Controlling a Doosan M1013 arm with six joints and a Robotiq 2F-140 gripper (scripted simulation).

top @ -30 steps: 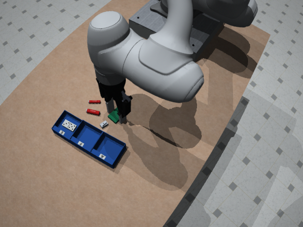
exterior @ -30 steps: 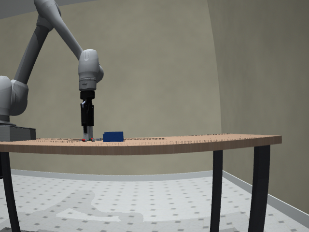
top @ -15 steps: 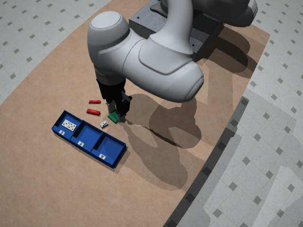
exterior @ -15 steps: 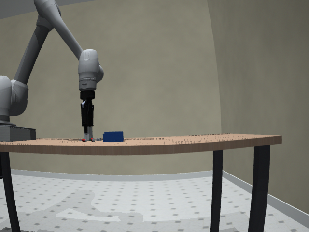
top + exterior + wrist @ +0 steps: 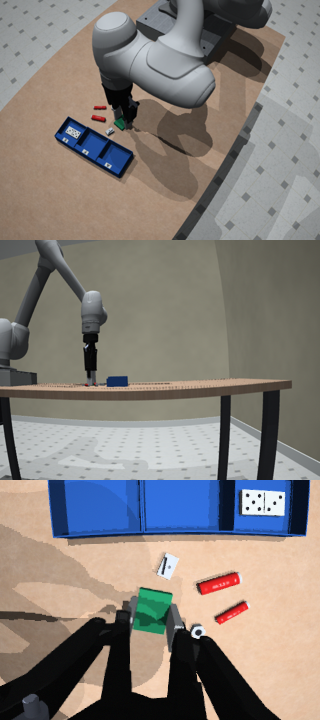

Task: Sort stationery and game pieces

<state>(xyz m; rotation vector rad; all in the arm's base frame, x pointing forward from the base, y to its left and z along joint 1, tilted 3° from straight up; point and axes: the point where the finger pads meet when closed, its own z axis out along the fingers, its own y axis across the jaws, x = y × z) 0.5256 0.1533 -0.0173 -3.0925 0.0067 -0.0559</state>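
Now: the grey clip-like piece 5 cm ahead of my hand, 1 cm to the right of it and 3 cm below it. The rest, counted from my hand: green flat block (3 cm below); then grey nut (2 cm behind, 6 cm to the right, 3 cm below); then red thing (2 cm ahead, 10 cm to the right, 3 cm below).
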